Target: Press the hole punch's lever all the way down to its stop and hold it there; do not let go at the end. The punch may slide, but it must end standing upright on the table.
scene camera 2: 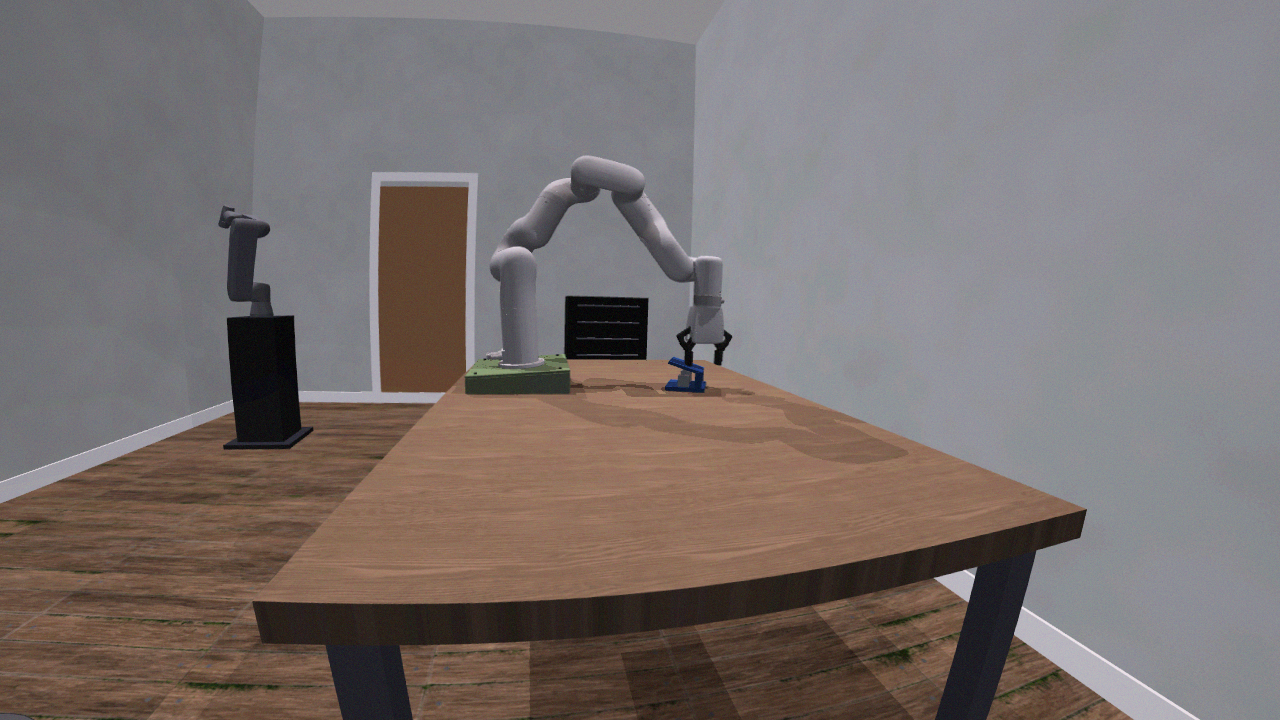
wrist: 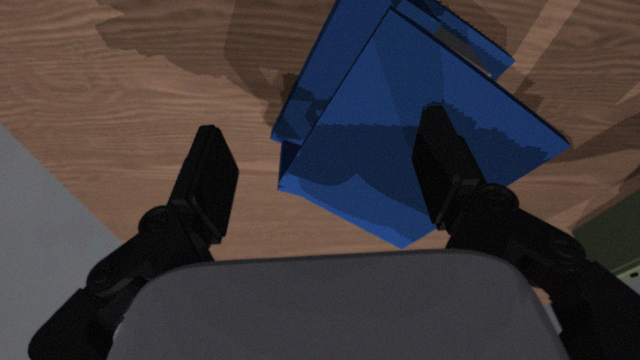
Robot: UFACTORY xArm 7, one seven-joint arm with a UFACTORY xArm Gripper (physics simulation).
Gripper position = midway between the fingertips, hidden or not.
Observation:
I see my gripper (scene camera 2: 703,365) and a blue punch lever (wrist: 356,162).
My gripper is seen too in the wrist view (wrist: 321,140).

